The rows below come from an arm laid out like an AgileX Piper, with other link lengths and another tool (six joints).
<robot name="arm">
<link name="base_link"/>
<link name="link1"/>
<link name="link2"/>
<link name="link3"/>
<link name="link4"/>
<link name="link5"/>
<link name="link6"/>
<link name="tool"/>
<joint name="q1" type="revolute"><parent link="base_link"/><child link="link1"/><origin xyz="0 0 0.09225" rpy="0 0 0"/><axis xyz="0 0 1"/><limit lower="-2.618" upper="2.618"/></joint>
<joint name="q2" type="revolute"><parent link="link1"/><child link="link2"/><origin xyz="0 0 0" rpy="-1.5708 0 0"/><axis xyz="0 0 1"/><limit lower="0" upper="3.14"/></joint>
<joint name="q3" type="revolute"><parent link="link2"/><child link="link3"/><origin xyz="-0.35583 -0.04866 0" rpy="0 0 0"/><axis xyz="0 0 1"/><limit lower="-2.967" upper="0"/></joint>
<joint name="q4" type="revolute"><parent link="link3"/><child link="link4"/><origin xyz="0.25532 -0.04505 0" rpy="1.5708 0 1.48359"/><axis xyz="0 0 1"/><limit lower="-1.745" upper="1.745"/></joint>
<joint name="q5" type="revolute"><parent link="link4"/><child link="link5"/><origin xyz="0 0 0" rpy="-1.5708 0 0"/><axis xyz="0 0 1"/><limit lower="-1.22" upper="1.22"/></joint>
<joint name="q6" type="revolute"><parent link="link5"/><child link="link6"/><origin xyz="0 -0.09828 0" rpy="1.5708 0 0"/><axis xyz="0 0 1"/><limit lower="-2.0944" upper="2.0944"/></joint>
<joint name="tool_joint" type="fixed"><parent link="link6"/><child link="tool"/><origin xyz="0.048 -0.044 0.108" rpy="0 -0.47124 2.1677"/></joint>
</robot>
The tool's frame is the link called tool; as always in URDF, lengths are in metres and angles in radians.
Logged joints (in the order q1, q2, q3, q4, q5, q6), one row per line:
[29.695 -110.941 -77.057 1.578 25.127 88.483]
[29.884 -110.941 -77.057 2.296 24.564 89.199]
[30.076 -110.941 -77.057 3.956 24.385 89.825]
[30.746 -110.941 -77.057 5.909 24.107 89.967]
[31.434 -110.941 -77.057 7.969 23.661 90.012]
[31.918 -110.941 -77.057 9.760 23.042 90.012]
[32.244 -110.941 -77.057 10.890 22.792 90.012]
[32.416 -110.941 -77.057 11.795 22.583 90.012]
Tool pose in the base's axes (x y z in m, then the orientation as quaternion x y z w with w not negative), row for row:
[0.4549 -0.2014 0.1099 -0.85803 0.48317 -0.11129 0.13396]
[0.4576 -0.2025 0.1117 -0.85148 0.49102 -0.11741 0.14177]
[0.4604 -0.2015 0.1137 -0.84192 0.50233 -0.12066 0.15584]
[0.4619 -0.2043 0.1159 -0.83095 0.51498 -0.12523 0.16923]
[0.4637 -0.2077 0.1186 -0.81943 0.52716 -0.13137 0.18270]
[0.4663 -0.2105 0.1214 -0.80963 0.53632 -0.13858 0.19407]
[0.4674 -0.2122 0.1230 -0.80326 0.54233 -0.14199 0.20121]
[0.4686 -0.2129 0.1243 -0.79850 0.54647 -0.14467 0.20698]
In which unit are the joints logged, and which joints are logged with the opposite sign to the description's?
The joints are logged in degrees. Opposite sign: q1, q2.
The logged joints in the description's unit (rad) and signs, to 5 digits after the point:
[-0.51828 1.93629 -1.34490 0.02754 0.43855 1.54432]
[-0.52157 1.93629 -1.34490 0.04007 0.42872 1.55682]
[-0.52493 1.93629 -1.34490 0.06905 0.42560 1.56774]
[-0.53662 1.93629 -1.34490 0.10313 0.42075 1.57022]
[-0.54863 1.93629 -1.34490 0.13909 0.41296 1.57101]
[-0.55707 1.93629 -1.34490 0.17034 0.40216 1.57101]
[-0.56276 1.93629 -1.34490 0.19007 0.39780 1.57101]
[-0.56577 1.93629 -1.34490 0.20586 0.39415 1.57101]

